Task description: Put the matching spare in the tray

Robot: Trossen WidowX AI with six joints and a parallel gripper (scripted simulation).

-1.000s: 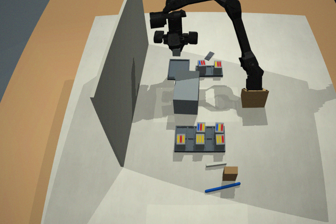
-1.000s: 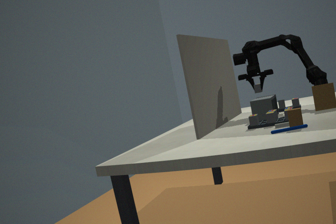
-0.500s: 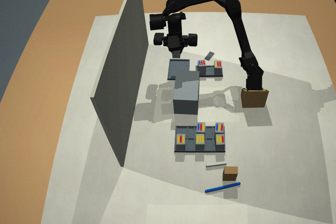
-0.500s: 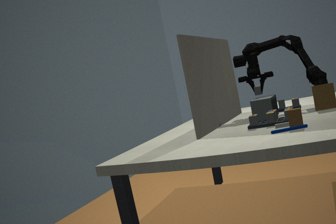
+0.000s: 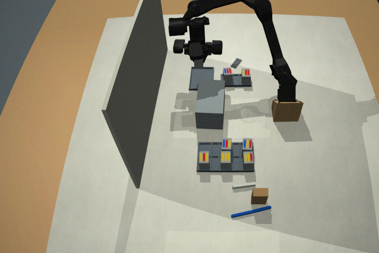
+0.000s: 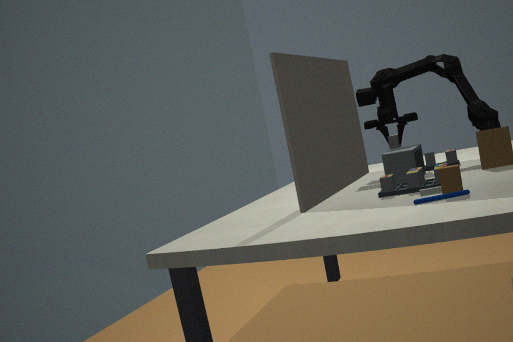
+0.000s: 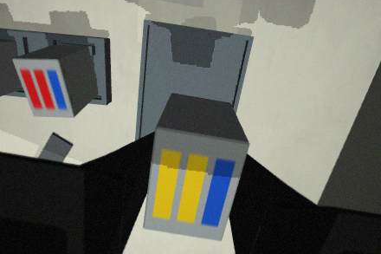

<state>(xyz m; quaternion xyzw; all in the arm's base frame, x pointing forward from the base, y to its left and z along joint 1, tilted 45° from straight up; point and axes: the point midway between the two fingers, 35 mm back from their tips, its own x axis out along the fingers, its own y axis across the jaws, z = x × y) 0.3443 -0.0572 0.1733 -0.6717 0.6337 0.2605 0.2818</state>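
My gripper tip is 15 cm past the grey holder and 10 cm above it. Round my gripper tip: brown box 24 cm behind, 54 cm to the left, 7 cm below; then grey wall panel 17 cm ahead, 17 cm to the left, 12 cm above; then grey mounted unit 6 cm behind, 18 cm to the left, 5 cm below.
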